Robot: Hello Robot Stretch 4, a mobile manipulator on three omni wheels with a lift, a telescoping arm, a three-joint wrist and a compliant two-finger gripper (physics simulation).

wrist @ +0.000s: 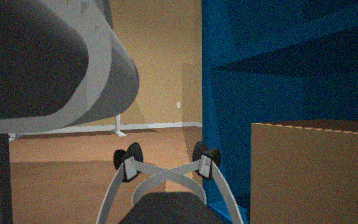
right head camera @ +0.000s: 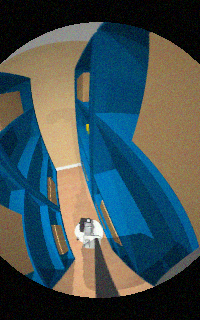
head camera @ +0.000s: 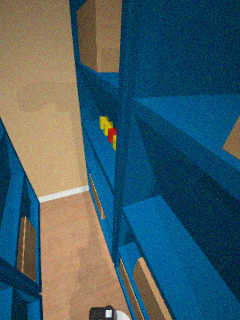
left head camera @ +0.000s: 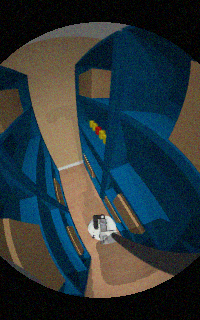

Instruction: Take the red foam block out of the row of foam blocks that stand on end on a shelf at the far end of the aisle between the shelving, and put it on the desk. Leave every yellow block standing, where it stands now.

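Places are measured from the robot's base along level axes (x ahead, y left, z up), in centimetres.
Pixels of known places: gripper, fingertip midpoint: (wrist: 167, 154) (right head camera: 80, 241) (left head camera: 96, 238).
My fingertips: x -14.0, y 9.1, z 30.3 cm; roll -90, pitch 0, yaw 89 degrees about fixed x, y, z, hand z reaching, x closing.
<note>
Ahead of a thing's pixels: the offset from my fingertips to its top centre. "*": to the spot under its first point. Level surfaces: height alone.
The red foam block {dx +116.4, dy -9.7, dz +75.0 cm} (head camera: 112, 135) (left head camera: 98, 130) stands in a row with yellow blocks on a blue shelf {dz +66.0 cm} (head camera: 98, 150) at the far right of the aisle. Two yellow blocks {dx +126.4, dy -6.0, dz +75.0 cm} (head camera: 103, 122) (left head camera: 93, 124) stand on its far side, and a yellow block (head camera: 115, 143) (left head camera: 103, 135) on its near side is partly hidden by a blue upright in the head view. In the right head view a bit of yellow block {* dx +126.6, dy -2.6, dz +72.6 cm} (right head camera: 87, 128) shows beside the upright. My gripper (wrist: 167, 154) is open and empty, far from the row. The desk top does not show clearly.
Blue shelving stands close on both sides, with an upright {* dx +63.0, dy -13.7, dz +95.0 cm} (head camera: 125, 150) (right head camera: 92, 150) on the right. Cardboard boxes (head camera: 27, 247) (left head camera: 129, 214) (wrist: 302, 175) stand on lower shelves. The aisle floor {dz -33.1 cm} (head camera: 65, 240) runs to a tan end wall (head camera: 45, 100). A white leg (wrist: 118, 125) stands beyond the gripper.
</note>
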